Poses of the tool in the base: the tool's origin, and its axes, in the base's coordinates. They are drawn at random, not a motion.
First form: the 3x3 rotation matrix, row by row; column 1 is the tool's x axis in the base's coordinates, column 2 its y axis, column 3 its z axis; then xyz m. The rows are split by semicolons.
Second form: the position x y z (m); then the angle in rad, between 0 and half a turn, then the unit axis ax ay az. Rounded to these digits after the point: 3 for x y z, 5 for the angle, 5 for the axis.
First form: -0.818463 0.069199 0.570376; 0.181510 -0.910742 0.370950; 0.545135 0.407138 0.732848; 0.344 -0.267 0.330
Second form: 0.344 -0.267 0.330 3.08122 0.29990 0.20918 0.93075
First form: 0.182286 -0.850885 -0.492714; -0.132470 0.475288 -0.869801; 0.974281 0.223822 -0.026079; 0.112 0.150 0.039
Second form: 0.112 0.150 0.039 1.75611 0.55634 -0.74627 0.36546
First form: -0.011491 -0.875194 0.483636; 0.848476 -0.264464 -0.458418; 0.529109 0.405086 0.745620; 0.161 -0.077 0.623
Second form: 0.161 -0.077 0.623 1.83917 0.44778 -0.02358 0.89383
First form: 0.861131 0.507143 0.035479; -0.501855 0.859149 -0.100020; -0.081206 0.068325 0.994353; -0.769 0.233 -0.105
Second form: -0.769 0.233 -0.105 0.54076 0.16351 0.11333 -0.98001
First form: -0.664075 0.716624 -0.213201; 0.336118 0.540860 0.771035; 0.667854 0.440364 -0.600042; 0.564 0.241 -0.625
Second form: 0.564 0.241 -0.625 2.60927 -0.32576 -0.86797 -0.37485
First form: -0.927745 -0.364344 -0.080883; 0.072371 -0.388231 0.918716; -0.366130 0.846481 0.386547; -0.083 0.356 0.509
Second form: -0.083 0.356 0.509 2.87515 -0.13717 0.54168 0.82932
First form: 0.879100 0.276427 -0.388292; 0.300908 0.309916 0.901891; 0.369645 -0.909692 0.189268; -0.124 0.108 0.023
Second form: -0.124 0.108 0.023 1.38051 -0.92244 -0.38593 0.01247
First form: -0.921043 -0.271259 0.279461; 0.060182 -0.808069 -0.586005; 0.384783 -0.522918 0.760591; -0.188 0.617 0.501
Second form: -0.188 0.617 0.501 2.96394 0.17849 -0.29798 0.93773
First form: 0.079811 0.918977 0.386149; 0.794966 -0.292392 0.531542; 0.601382 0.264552 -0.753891; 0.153 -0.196 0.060
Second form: 0.153 -0.196 0.060 2.95823 -0.73213 -0.59020 -0.34006
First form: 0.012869 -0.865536 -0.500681; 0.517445 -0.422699 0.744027; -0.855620 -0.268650 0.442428; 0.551 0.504 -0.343
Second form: 0.551 0.504 -0.343 2.07567 -0.57852 0.20277 0.79006
